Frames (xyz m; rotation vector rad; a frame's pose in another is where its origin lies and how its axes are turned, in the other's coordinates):
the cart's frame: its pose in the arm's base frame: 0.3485 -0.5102 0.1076 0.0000 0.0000 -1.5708
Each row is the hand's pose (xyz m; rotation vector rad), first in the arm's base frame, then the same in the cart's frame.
Working: the arm's base frame: its pose in the cart's frame: -0.5102 -0.3485 -0.1076 0.0000 0.0000 1.5708

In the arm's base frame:
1: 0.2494 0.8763 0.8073 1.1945 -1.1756 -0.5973
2: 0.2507 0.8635 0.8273 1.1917 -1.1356 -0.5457
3: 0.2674 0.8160 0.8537 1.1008 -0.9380 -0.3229
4: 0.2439 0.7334 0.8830 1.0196 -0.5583 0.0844
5: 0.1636 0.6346 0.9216 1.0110 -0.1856 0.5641
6: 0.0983 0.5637 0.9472 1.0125 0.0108 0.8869
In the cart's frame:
1: -1.3865 -0.0991 0.6997 1.6759 0.0134 0.5975
2: -1.3737 -0.0978 0.7197 1.6588 0.0400 0.6600
3: -1.3262 -0.0811 0.7461 1.5064 0.1203 0.9583
4: -1.2436 -0.1046 0.7754 1.2406 0.3627 1.4567
5: -1.1448 -0.1849 0.8140 1.0096 0.6964 1.9655
6: -1.0739 -0.2502 0.8396 0.8874 0.9065 2.2814

